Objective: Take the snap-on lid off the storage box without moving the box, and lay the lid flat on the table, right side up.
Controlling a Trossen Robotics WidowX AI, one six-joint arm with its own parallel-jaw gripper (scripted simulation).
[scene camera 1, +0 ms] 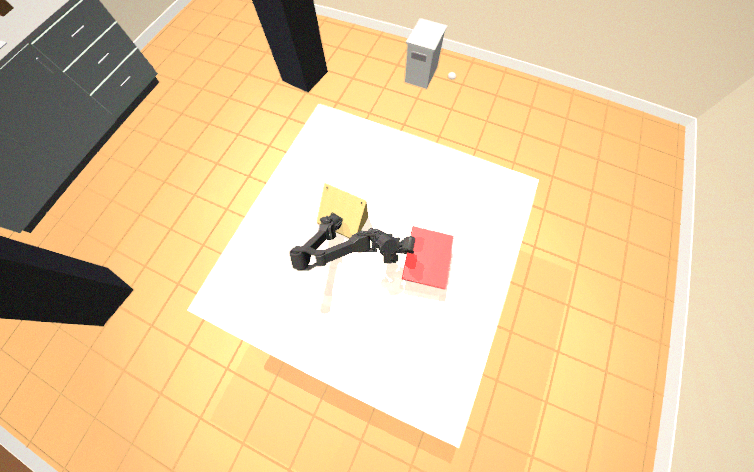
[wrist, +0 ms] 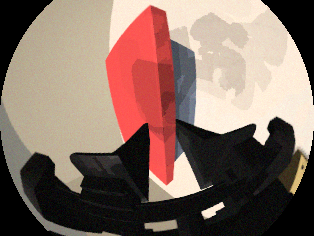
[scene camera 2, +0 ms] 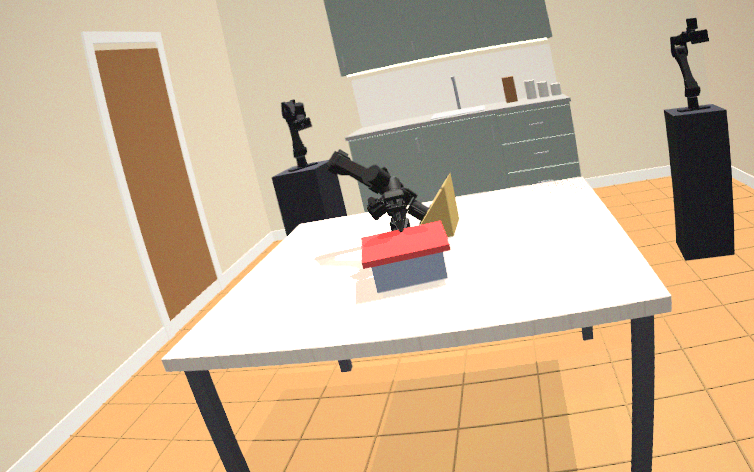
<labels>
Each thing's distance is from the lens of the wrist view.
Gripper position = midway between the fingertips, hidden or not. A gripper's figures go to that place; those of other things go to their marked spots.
my gripper [wrist: 160, 124]: 10 cm
red lid [wrist: 140, 71]: 9 cm
blue-grey storage box [wrist: 184, 64]: 14 cm
The marked spots on the blue-grey storage box and the red lid are 7 cm apart.
</labels>
